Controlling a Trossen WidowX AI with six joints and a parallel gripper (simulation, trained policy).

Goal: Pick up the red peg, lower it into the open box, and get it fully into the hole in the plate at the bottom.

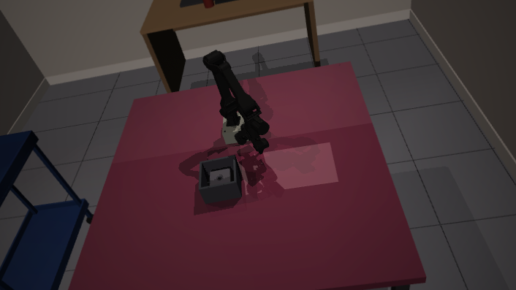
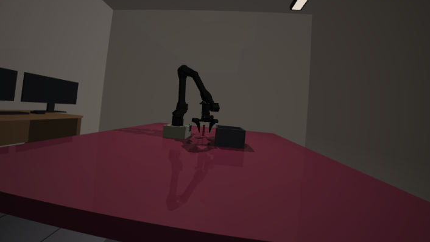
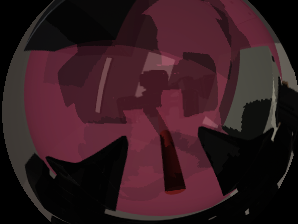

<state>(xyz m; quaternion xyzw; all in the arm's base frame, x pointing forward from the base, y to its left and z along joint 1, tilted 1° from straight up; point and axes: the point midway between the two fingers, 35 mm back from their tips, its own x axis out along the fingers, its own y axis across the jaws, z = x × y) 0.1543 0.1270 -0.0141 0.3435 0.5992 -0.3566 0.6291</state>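
My gripper tip is 190 mm short of the plate, 140 mm to the left of it and 20 mm below it. Also, from my gripper tip: dark box 190 mm ahead, 140 mm to the right; red peg 10 mm behind, 10 mm to the left, 10 mm above.
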